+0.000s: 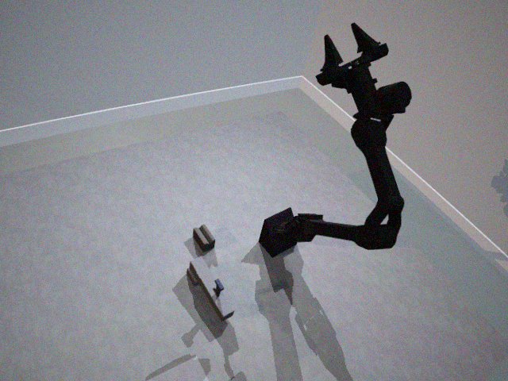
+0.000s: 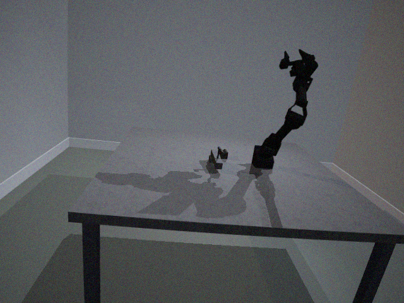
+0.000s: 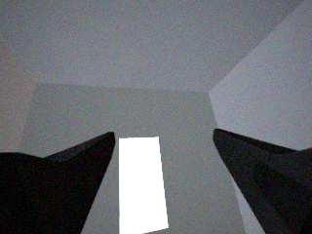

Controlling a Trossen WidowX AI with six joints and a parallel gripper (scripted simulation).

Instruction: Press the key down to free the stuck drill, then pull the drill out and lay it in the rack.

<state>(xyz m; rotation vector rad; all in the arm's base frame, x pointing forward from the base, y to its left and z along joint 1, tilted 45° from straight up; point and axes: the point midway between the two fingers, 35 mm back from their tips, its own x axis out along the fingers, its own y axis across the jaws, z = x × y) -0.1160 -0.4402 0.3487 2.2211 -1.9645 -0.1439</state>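
Now: gripper tip 57 cm above the key, 38 cm short of it and 15 cm to the right of it. Also, from my gripper tip: rack 64 cm below, 29 cm ahead, 5 cm to the right; then drill 61 cm below, 38 cm ahead, 9 cm to the left; then grey fixture 62 cm below, 38 cm ahead, 11 cm to the left.
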